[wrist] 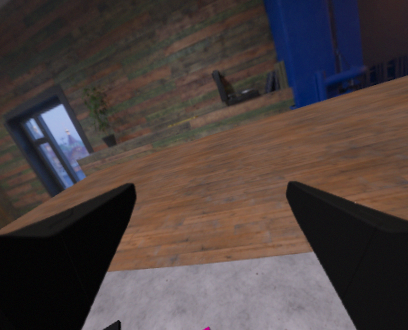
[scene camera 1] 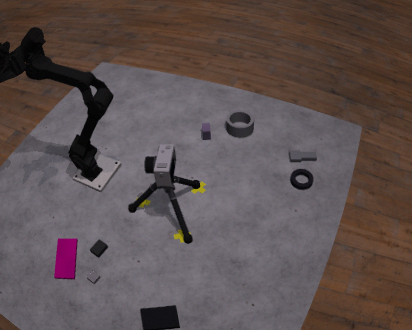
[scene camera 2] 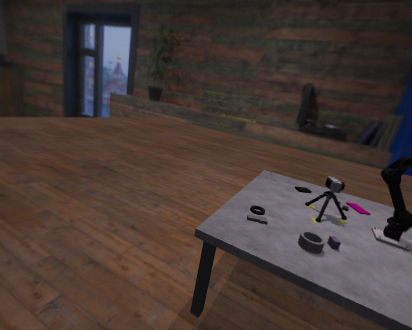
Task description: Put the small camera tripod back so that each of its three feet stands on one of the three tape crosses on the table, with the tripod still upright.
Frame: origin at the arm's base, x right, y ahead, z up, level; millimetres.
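Seen in the pictures: gripper, fingertip midpoint: (wrist: 211, 189); arm's base, origin of the base link: (scene camera 1: 91, 172) (scene camera 2: 391, 236).
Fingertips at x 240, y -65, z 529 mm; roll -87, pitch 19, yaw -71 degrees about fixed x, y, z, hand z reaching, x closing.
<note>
Offsets run from my fingertips to a thing's top centre. "pt": to the spot under its first point.
The black tripod (scene camera 1: 178, 215) (scene camera 2: 327, 204) stands upright with a grey camera (scene camera 1: 164, 166) (scene camera 2: 334, 184) on top. In scene camera 1, its left foot {pt dx -197, dy +299, dz -524 mm} (scene camera 1: 132, 208) is down-left of one yellow cross {pt dx -219, dy +334, dz -488 mm} (scene camera 1: 144, 202), apart from it. Its right foot {pt dx -381, dy +416, dz -520 mm} (scene camera 1: 196, 184) is at the upper edge of another cross {pt dx -385, dy +420, dz -536 mm} (scene camera 1: 200, 188). Its front foot {pt dx -197, dy +508, dz -527 mm} (scene camera 1: 188, 239) is at the right edge of the third cross {dx -207, dy +479, dz -542 mm} (scene camera 1: 179, 236). My gripper (wrist: 211, 189) is open and empty, high up and away from the tripod; its fingers do not show in the scene views.
The arm's base (scene camera 1: 110, 172) is left of the tripod. A magenta slab {dx +83, dy +226, dz -534 mm} (scene camera 1: 66, 258), small dark block {dx -17, dy +296, dz -527 mm} (scene camera 1: 99, 248), small grey cube {dx +77, dy +348, dz -530 mm} (scene camera 1: 93, 276) and black slab {dx +70, dy +590, dz -527 mm} (scene camera 1: 160, 317) lie nearer the front. A purple block {dx -605, dy +309, dz -502 mm} (scene camera 1: 206, 131), grey ring {dx -699, dy +393, dz -494 mm} (scene camera 1: 240, 131), grey bar {dx -685, dy +659, dz -527 mm} (scene camera 1: 302, 156) and black ring {dx -584, dy +697, dz -527 mm} (scene camera 1: 293, 183) lie rightward.
</note>
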